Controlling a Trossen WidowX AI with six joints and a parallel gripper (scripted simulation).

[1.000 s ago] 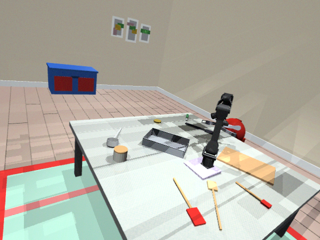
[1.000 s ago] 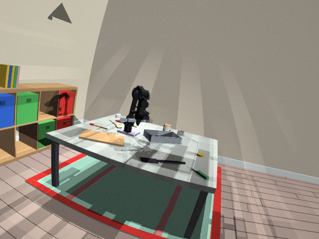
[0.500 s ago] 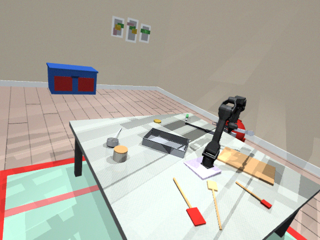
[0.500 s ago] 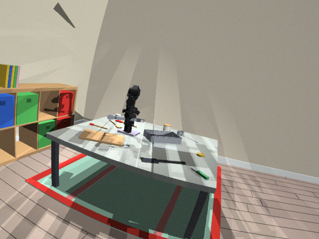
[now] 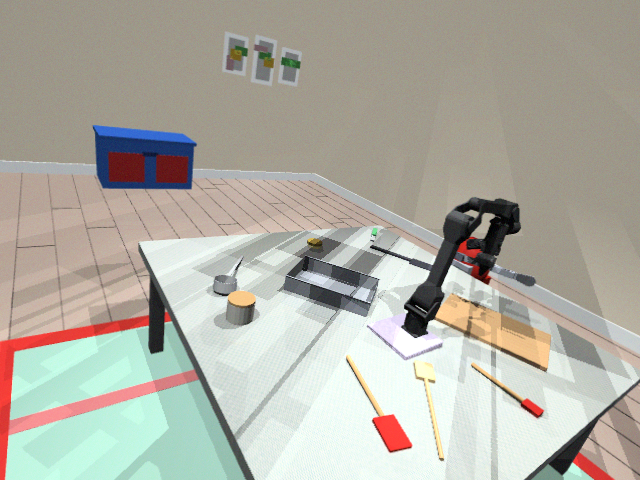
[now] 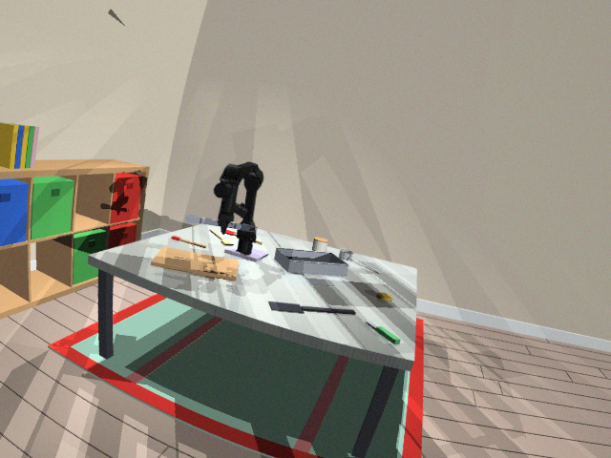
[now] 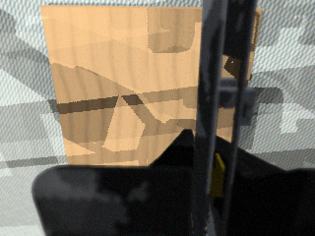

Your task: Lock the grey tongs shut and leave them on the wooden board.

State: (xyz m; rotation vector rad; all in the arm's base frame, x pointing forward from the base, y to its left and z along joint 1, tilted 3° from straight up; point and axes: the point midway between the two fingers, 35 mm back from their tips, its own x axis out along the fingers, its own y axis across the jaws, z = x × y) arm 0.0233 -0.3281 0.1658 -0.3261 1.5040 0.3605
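My gripper tip is 15 cm above the wooden board and 11 cm past it. Round my gripper tip: roasting tin: 43 cm to the left, 28 cm ahead, 13 cm below; then black spatula: 42 cm ahead, 16 cm below, 11 cm to the right; then red-tipped brush: 33 cm behind, 25 cm to the left, 15 cm below.
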